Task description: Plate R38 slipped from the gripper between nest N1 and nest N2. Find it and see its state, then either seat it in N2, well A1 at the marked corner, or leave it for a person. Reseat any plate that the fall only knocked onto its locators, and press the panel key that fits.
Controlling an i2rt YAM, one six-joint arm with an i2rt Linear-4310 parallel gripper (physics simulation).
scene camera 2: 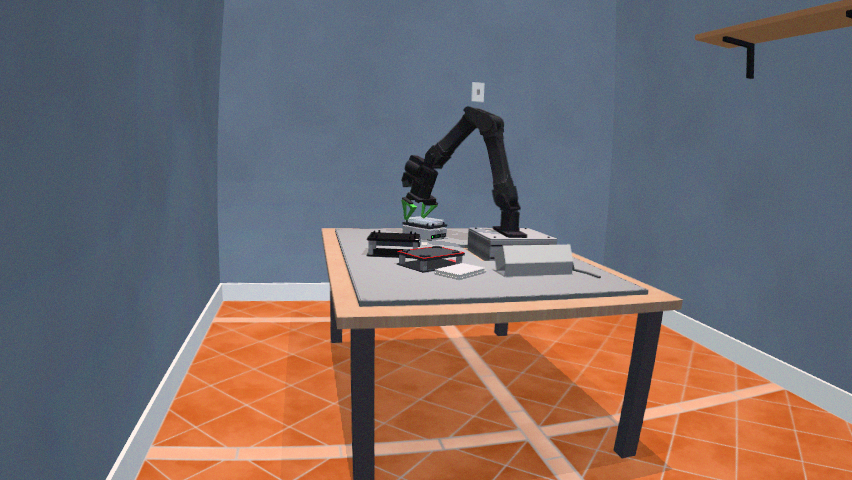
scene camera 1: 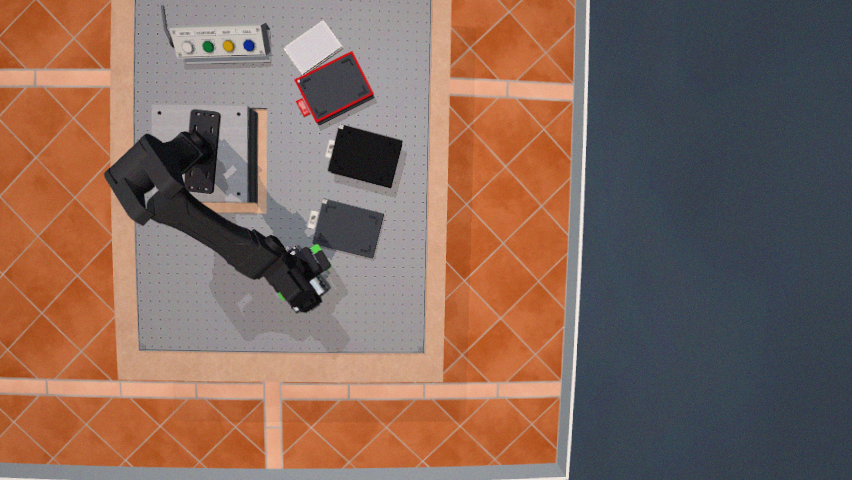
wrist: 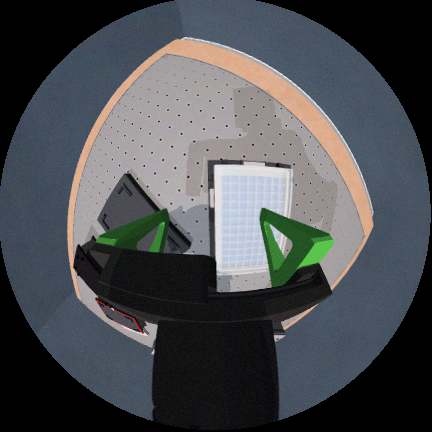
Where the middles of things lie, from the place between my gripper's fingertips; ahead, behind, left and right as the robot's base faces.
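Scene:
From my hand, the white well plate point(scene camera 1: 318, 44) is 58 cm to the left, 7 cm behind and 7 cm below, and then there's the dark grey station N2 point(scene camera 1: 342, 227), which is 13 cm to the left of my hand, 6 cm ahead of it and 6 cm below it.

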